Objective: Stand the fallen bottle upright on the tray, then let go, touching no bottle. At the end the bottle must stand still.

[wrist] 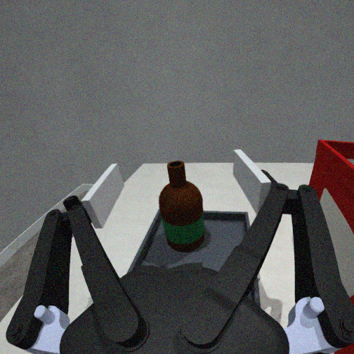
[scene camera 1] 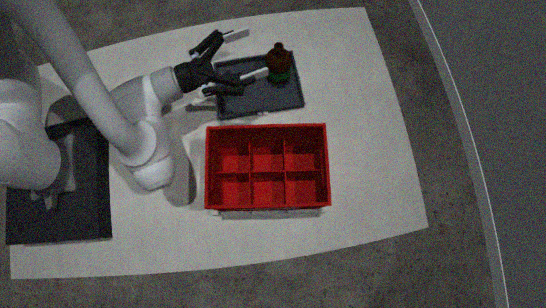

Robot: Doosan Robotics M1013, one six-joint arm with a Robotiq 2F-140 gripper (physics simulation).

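Frame: origin at the arm's base, x ahead, y left, z up, level; millimetres.
Where they show: gripper, fingertip midpoint: (scene camera 1: 258,50); arm's base, link origin: (scene camera 1: 54,167).
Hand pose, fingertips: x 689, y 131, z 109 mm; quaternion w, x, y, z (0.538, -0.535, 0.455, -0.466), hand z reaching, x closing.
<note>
Each offset is from my fingertips to the top centre of the thing. "pt": to the spot under its first point. Level surfaces: height alone.
A brown bottle @(dx +58, dy +13, dz -19 mm) (scene camera 1: 278,59) (wrist: 181,207) with a green band stands upright on the dark grey tray @(pt dx -23, dy -102, dz -154 mm) (scene camera 1: 260,110) (wrist: 230,216), near the tray's far right part in the scene view. My gripper (scene camera 1: 254,53) (wrist: 175,168) is wide open with no thing between its fingers. It is back from the bottle, on the robot's side, above the tray's left part. In the wrist view the bottle shows beyond the fingertips, with a gap on both sides. In the scene view one fingertip overlaps the line of sight close to the bottle's left side.
A red box @(pt dx -64, dy -379, dz -4 mm) (scene camera 1: 267,206) (wrist: 314,172) with several compartments stands beside the tray, below it in the scene view. Both are on the pale table @(dz -179 mm) (scene camera 1: 370,165). A dark base plate (scene camera 1: 60,227) lies under the arm at the left.
</note>
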